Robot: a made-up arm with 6 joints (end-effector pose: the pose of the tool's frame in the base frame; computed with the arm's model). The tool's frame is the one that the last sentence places.
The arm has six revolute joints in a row. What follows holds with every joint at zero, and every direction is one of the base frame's.
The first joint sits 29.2 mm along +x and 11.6 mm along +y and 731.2 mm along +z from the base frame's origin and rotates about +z.
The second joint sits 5.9 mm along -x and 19.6 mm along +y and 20.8 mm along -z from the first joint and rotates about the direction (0, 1, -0.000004).
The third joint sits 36.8 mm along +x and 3 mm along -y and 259.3 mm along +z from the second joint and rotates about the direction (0, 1, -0.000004).
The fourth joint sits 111.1 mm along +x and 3.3 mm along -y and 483.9 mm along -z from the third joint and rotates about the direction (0, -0.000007, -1).
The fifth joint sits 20.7 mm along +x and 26.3 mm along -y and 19.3 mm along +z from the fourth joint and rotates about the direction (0, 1, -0.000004).
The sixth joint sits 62.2 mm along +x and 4.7 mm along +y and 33.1 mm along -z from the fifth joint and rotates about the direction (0, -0.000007, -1).
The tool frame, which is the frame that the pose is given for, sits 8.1 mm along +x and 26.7 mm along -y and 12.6 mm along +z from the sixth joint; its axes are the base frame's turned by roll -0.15, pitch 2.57 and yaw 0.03 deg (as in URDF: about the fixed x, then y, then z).
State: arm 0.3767 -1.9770 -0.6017 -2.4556 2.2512 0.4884
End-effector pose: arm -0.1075 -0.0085 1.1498 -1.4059 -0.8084 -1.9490
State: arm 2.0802 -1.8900 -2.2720 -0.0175 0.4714 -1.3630
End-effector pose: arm 0.4310 -0.6989 0.7649 1.0167 -2.7184 -0.7858
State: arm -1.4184 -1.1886 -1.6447 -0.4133 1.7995 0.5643
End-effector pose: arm -0.0352 0.1952 1.3667 -0.8268 -0.9517 -2.0543
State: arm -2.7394 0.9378 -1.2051 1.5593 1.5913 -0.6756
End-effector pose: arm -0.3711 -0.1743 0.3237 -1.1262 1.8730 2.0903
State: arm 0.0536 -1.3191 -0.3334 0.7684 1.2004 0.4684
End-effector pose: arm 0.2991 -0.0115 0.9463 0.8684 -0.1779 -0.4788
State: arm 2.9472 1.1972 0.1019 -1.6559 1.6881 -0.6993
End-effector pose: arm 0.2617 -0.0411 0.4808 1.4729 -0.3261 0.3208
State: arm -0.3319 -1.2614 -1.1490 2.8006 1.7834 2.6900
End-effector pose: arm 0.0400 0.0260 1.2778 0.9150 1.8945 -0.2966
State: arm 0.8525 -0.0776 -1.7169 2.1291 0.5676 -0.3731
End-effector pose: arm 0.3896 0.3803 1.1209 2.0447 -0.1625 -0.0591
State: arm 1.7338 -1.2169 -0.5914 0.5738 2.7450 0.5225
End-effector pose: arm 0.0024 0.2155 0.9953 -0.7307 0.9141 1.4711
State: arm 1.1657 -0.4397 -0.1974 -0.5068 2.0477 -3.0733
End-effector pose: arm 0.1364 0.2792 0.6073 -0.8866 -1.3667 -1.5068
